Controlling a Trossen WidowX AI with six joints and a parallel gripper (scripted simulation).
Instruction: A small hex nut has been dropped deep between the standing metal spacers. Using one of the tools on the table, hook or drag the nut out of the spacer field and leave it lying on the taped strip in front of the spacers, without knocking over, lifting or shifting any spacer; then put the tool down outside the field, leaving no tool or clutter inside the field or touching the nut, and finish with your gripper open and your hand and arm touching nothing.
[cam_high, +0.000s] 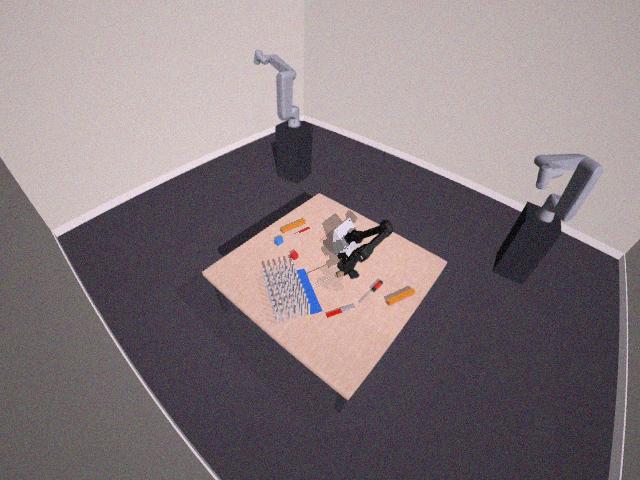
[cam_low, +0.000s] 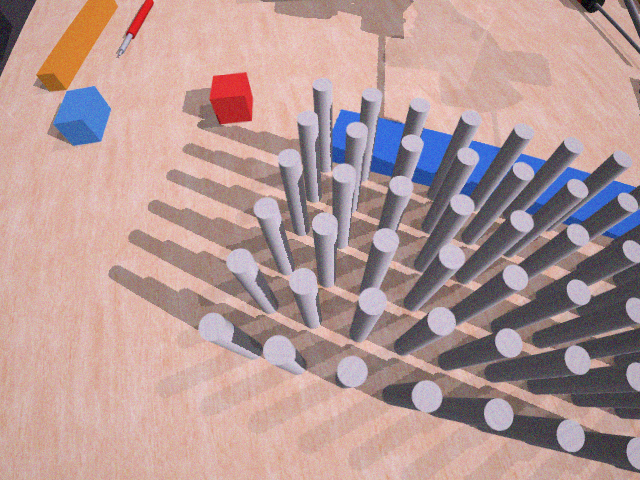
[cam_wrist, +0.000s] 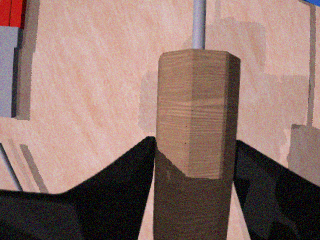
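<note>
Right now the long tool is 90 mm ahead of my gripper tip and 50 mm to the right of it. From my gripper tip the other things lie so: hex nut 190 mm ahead, 160 mm to the right, 150 mm below; blue taped strip 170 mm to the right, 150 mm below, 150 mm ahead; red cube 420 mm to the right, 130 mm below, 40 mm behind.
</note>
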